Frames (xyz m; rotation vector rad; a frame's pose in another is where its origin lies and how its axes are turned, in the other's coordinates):
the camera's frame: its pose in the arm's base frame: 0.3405 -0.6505 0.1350 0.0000 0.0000 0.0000
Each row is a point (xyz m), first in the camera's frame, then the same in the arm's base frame.
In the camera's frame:
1: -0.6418 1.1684 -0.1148
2: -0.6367 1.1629 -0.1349
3: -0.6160 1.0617 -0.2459
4: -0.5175 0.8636 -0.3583
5: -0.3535 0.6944 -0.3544
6: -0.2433 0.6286 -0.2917
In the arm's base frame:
1: -0.3013 0.5179 0.0202
2: -0.2962 0.5124 0.0001
3: -0.2755 0.4112 -0.1109
4: -0.1770 0.2131 -0.2233
5: -0.0130 0.0439 -0.2194
6: 0.0972 -0.0219 -0.1567

